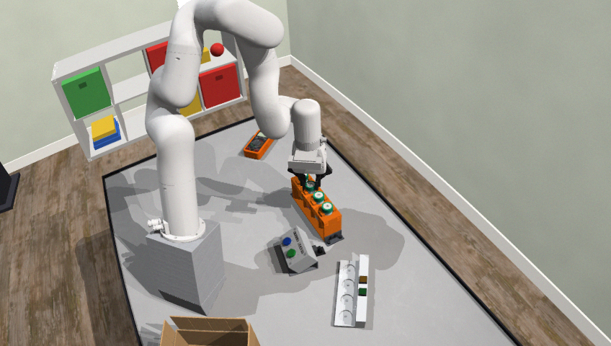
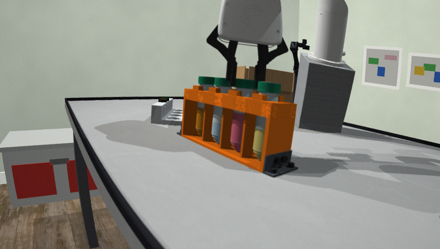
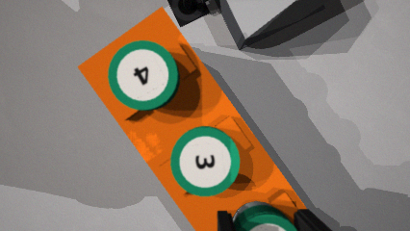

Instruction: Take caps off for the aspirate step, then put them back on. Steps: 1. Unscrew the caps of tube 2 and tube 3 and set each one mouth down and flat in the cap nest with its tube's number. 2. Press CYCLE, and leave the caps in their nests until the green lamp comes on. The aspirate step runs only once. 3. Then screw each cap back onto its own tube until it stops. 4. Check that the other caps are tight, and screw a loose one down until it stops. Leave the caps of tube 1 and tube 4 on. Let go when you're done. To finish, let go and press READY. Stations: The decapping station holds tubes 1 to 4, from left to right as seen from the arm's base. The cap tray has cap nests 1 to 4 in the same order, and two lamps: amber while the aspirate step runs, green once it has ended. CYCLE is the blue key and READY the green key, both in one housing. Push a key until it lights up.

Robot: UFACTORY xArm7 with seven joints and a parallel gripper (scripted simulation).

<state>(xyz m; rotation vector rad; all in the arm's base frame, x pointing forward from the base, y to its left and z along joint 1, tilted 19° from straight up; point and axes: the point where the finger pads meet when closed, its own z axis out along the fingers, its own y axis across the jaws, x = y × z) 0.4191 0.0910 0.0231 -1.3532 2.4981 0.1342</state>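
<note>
Now: the cap 2 10 mm below my hand. Also, from my hand: tube 3 threaded neck: 50 mm to the right, 10 mm below; then cap 1: 50 mm to the left, 10 mm below; then cap 3: 50 mm to the right, 10 mm below.
</note>
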